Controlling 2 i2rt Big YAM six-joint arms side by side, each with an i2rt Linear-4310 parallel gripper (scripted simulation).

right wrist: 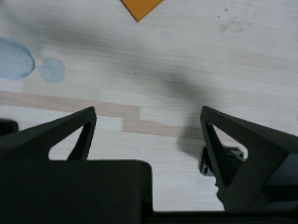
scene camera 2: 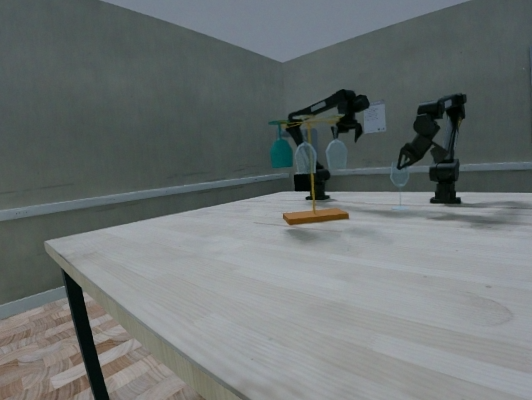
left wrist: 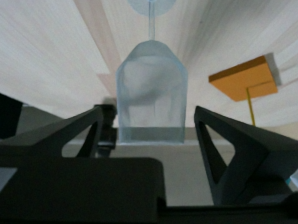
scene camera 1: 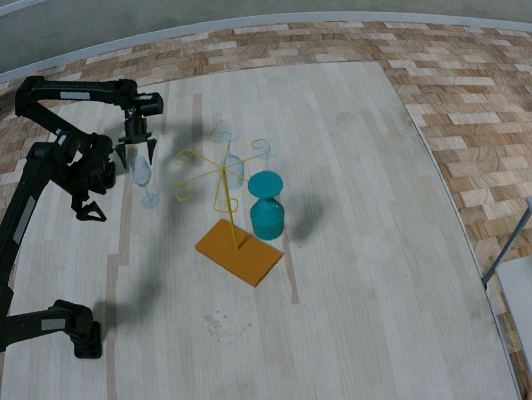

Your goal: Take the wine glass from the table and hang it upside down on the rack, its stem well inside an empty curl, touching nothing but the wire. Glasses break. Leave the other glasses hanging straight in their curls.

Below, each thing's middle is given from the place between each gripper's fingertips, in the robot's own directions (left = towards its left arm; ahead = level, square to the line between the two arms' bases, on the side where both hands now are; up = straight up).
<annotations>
My right gripper [scene camera 1: 105,206] is now 32 cm short of the yellow wire rack [scene camera 1: 251,260], 11 cm above it and 1 cm to the right of it. Also, from my right hand: teal glass [scene camera 1: 267,215]: 41 cm ahead, 5 cm to the right.
I see the yellow wire rack 28 cm ahead of my left hand, 25 cm to the right of it and 2 cm above it. Round my left hand: teal glass 37 cm ahead, 31 cm to the right, 13 cm above.
</annotations>
